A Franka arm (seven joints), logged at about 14 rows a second.
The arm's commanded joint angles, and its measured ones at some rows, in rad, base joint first. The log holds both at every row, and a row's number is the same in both.
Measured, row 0:
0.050 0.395 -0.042 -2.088 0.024 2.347 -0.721
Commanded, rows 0 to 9:
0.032 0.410 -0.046 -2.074 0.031 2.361 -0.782
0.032 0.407 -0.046 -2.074 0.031 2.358 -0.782
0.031 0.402 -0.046 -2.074 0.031 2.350 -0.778
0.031 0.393 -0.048 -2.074 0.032 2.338 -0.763
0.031 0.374 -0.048 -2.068 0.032 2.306 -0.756
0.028 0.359 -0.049 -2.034 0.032 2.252 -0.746
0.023 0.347 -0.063 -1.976 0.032 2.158 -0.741
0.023 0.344 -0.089 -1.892 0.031 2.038 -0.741
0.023 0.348 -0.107 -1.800 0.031 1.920 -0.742
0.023 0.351 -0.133 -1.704 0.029 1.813 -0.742
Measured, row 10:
0.032 0.356 -0.100 -1.872 0.024 2.001 -0.744
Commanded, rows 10 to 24:
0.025 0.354 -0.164 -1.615 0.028 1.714 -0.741
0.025 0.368 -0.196 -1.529 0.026 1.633 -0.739
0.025 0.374 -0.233 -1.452 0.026 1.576 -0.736
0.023 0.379 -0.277 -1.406 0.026 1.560 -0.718
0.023 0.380 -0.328 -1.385 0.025 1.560 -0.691
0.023 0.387 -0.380 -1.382 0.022 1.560 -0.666
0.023 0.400 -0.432 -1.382 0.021 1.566 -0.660
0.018 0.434 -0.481 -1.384 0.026 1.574 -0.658
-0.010 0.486 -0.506 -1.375 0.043 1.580 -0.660
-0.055 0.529 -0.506 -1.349 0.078 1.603 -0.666
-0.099 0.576 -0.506 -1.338 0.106 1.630 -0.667
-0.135 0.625 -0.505 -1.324 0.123 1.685 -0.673
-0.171 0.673 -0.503 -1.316 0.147 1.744 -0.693
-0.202 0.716 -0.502 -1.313 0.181 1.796 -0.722
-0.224 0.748 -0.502 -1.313 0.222 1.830 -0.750
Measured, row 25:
-0.179 0.660 -0.502 -1.388 0.160 1.806 -0.709
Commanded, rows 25 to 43:
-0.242 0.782 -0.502 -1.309 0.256 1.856 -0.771
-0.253 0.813 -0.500 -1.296 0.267 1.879 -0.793
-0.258 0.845 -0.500 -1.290 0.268 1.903 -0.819
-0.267 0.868 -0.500 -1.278 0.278 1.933 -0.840
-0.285 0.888 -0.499 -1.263 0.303 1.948 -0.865
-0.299 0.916 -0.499 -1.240 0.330 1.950 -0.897
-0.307 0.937 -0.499 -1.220 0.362 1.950 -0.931
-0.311 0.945 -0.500 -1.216 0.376 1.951 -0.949
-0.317 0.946 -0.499 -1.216 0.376 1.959 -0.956
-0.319 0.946 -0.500 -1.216 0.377 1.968 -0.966
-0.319 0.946 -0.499 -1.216 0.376 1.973 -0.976
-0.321 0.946 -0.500 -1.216 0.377 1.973 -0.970
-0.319 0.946 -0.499 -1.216 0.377 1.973 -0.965
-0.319 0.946 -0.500 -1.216 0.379 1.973 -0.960
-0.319 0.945 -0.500 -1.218 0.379 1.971 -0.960
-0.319 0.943 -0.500 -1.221 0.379 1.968 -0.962
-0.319 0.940 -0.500 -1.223 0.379 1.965 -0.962
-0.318 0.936 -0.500 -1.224 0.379 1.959 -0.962
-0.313 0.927 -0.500 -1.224 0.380 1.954 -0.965
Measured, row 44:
-0.307 0.931 -0.501 -1.249 0.359 1.976 -0.946
